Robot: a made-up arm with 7 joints. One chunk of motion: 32 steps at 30 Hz.
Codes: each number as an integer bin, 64 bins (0 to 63) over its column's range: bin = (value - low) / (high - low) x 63, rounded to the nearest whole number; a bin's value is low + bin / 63 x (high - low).
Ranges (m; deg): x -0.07..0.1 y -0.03..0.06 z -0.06..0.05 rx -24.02..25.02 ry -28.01..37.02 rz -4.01..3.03
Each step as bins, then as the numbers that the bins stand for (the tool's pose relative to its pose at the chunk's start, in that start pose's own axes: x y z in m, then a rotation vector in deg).
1 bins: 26 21 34 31 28 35
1 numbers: 0.0002 0.0000 -0.0006 0.11 0.89 -0.10
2 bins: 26 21 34 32 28 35
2 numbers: 0.0002 0.0000 -0.0006 0.89 0.89 -0.10
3 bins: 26 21 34 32 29 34
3 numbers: 0.0002 0.0000 -0.0006 0.89 1.92 -0.21
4 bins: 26 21 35 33 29 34
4 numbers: 0.0002 0.0000 0.0011 1.67 1.92 -0.21
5 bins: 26 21 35 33 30 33
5 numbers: 0.0002 0.0000 0.0011 1.67 2.96 -0.32
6 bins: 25 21 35 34 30 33
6 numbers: -0.0025 0.0000 0.0011 2.45 2.96 -0.32
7 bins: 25 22 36 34 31 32
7 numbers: -0.0025 0.0014 0.0029 2.45 3.99 -0.43
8 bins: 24 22 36 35 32 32
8 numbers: -0.0052 0.0014 0.0029 3.22 5.02 -0.43
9 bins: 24 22 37 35 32 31
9 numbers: -0.0052 0.0014 0.0046 3.22 5.02 -0.55
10 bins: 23 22 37 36 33 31
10 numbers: -0.0079 0.0014 0.0046 4.00 6.05 -0.55
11 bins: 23 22 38 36 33 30
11 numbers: -0.0079 0.0014 0.0063 4.00 6.05 -0.66
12 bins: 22 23 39 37 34 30
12 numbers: -0.0106 0.0029 0.0081 4.78 7.09 -0.66
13 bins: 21 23 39 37 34 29
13 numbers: -0.0133 0.0029 0.0081 4.78 7.09 -0.77
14 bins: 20 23 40 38 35 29
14 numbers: -0.0160 0.0029 0.0098 5.56 8.12 -0.77
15 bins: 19 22 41 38 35 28
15 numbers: -0.0187 0.0014 0.0116 5.56 8.12 -0.88
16 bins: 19 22 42 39 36 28
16 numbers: -0.0187 0.0014 0.0133 6.34 9.15 -0.88
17 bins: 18 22 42 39 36 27
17 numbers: -0.0214 0.0014 0.0133 6.34 9.15 -0.99
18 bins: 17 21 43 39 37 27
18 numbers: -0.0241 0.0000 0.0151 6.34 10.18 -0.99
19 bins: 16 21 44 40 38 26
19 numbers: -0.0268 0.0000 0.0168 7.12 11.21 -1.10
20 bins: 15 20 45 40 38 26
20 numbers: -0.0295 -0.0014 0.0186 7.12 11.21 -1.10
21 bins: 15 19 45 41 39 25
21 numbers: -0.0295 -0.0029 0.0186 7.89 12.25 -1.22
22 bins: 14 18 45 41 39 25
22 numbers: -0.0322 -0.0043 0.0186 7.89 12.25 -1.22
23 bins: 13 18 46 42 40 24
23 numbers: -0.0349 -0.0043 0.0203 8.67 13.28 -1.33
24 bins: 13 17 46 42 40 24
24 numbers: -0.0349 -0.0057 0.0203 8.67 13.28 -1.33
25 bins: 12 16 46 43 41 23
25 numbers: -0.0376 -0.0071 0.0203 9.45 14.31 -1.44
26 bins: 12 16 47 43 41 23
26 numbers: -0.0376 -0.0071 0.0221 9.45 14.31 -1.44
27 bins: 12 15 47 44 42 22
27 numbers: -0.0376 -0.0086 0.0221 10.23 15.34 -1.55
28 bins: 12 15 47 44 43 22
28 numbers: -0.0376 -0.0086 0.0221 10.23 16.38 -1.55
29 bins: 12 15 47 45 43 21
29 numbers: -0.0376 -0.0086 0.0221 11.01 16.38 -1.66
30 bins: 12 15 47 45 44 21
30 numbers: -0.0376 -0.0086 0.0221 11.01 17.41 -1.66
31 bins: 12 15 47 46 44 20
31 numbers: -0.0376 -0.0086 0.0221 11.79 17.41 -1.78
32 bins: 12 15 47 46 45 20
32 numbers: -0.0376 -0.0086 0.0221 11.79 18.44 -1.78
